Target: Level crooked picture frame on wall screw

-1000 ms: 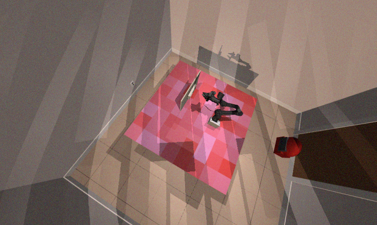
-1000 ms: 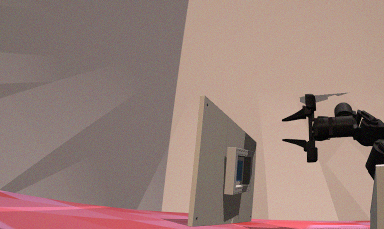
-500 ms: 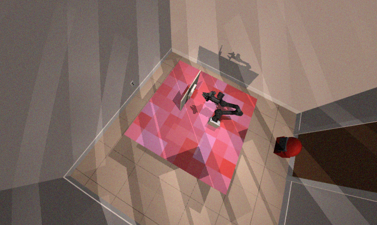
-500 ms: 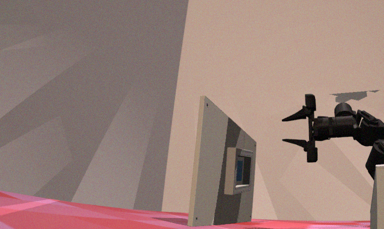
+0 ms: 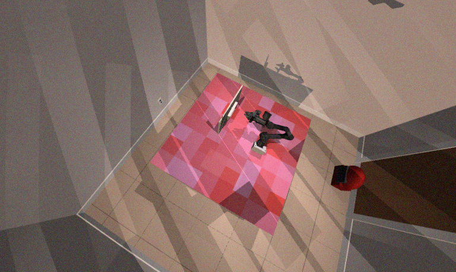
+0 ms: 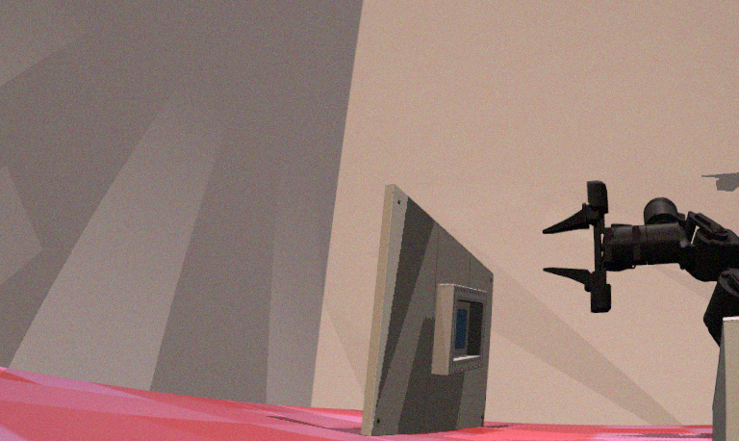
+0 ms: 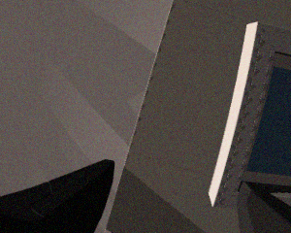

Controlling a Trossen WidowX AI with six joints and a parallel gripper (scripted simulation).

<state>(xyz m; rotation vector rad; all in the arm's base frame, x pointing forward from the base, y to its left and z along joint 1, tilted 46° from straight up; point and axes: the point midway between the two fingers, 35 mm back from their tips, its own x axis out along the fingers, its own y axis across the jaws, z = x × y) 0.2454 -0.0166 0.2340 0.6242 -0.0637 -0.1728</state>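
The picture frame lies 13 cm ahead of my gripper tip, 3 cm to the right of it and 11 cm below it. Also, from my gripper tip: wall panel: 14 cm ahead, 4 cm to the right, 12 cm below.
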